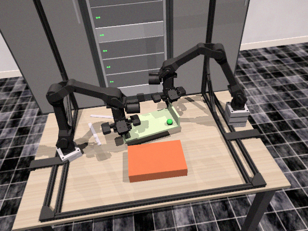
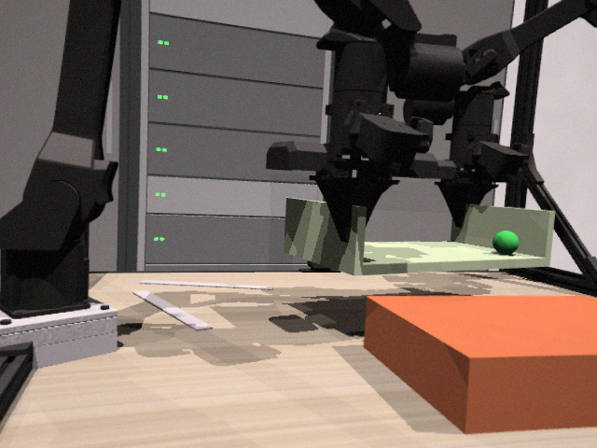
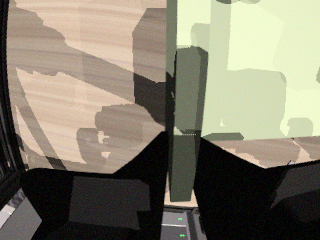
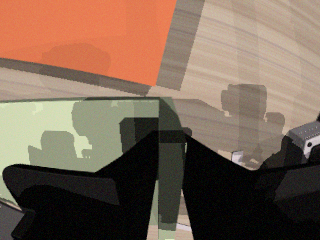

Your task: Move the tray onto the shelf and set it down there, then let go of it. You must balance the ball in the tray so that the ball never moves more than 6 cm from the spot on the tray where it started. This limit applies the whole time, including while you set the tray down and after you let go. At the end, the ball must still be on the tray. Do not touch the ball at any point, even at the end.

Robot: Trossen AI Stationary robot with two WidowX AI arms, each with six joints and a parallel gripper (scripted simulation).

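My left hand is 120 mm short of the green ball, 30 mm to the left of it and 40 mm above it. The rest, counted from my left hand: shelf 290 mm ahead, 150 mm to the right, 100 mm below; pale green tray 80 mm ahead, 140 mm to the right, 50 mm below.
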